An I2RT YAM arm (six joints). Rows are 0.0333 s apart.
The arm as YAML. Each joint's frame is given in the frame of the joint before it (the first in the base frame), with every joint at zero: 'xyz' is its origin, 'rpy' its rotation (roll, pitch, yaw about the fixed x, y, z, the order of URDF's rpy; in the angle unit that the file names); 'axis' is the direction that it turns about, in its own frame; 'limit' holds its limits. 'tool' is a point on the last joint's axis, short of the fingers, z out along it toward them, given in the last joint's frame.
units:
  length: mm
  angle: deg
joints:
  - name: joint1
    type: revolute
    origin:
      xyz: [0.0, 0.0, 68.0]
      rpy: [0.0, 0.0, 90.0]
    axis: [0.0, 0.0, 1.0]
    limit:
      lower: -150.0
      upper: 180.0
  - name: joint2
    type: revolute
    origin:
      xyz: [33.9, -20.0, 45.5]
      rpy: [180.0, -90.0, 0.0]
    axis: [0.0, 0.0, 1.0]
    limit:
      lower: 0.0
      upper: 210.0
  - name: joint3
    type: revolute
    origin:
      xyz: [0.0, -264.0, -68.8]
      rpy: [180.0, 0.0, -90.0]
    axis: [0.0, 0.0, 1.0]
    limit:
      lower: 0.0
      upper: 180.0
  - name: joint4
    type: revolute
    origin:
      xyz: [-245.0, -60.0, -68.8]
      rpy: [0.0, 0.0, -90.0]
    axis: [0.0, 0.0, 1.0]
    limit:
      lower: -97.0
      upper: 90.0
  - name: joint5
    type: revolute
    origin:
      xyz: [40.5, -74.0, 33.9]
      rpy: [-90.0, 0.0, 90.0]
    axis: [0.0, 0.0, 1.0]
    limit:
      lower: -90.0
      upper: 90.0
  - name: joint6
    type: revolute
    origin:
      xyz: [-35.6, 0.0, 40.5]
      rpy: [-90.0, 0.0, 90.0]
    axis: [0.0, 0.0, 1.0]
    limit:
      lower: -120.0
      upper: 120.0
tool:
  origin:
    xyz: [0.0, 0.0, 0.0]
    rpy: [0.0, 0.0, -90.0]
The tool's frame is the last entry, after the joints.
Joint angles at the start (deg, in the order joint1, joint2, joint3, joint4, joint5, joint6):
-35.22, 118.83, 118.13, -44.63, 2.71, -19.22
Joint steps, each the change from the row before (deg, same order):
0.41, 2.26, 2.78, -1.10, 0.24, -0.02
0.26, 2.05, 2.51, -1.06, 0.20, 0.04
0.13, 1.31, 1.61, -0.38, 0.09, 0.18
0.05, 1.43, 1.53, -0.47, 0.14, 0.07
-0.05, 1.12, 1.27, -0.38, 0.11, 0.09
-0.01, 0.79, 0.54, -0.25, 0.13, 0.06
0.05, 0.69, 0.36, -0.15, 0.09, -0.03
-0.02, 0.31, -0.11, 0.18, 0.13, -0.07
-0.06, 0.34, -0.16, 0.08, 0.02, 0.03
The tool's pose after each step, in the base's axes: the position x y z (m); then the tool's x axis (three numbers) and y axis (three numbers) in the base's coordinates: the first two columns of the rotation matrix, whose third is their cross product. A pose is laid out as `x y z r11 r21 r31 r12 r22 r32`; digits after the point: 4 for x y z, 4 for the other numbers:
0.3912 -0.2742 0.3201 -0.7543 0.1237 -0.6447 0.3717 0.8900 -0.2642
0.3979 -0.2763 0.3163 -0.7608 0.1252 -0.6368 0.3677 0.8917 -0.2640
0.4022 -0.2781 0.3141 -0.7609 0.1270 -0.6363 0.3685 0.8917 -0.2628
0.4064 -0.2805 0.3102 -0.7644 0.1300 -0.6315 0.3685 0.8918 -0.2624
0.4091 -0.2830 0.3075 -0.7661 0.1338 -0.6286 0.3706 0.8911 -0.2619
0.4110 -0.2845 0.3036 -0.7706 0.1383 -0.6222 0.3708 0.8913 -0.2611
0.4130 -0.2854 0.2996 -0.7754 0.1403 -0.6157 0.3686 0.8922 -0.2609
0.4139 -0.2863 0.2966 -0.7783 0.1412 -0.6118 0.3681 0.8920 -0.2624
0.4145 -0.2874 0.2930 -0.7817 0.1451 -0.6065 0.3680 0.8925 -0.2609

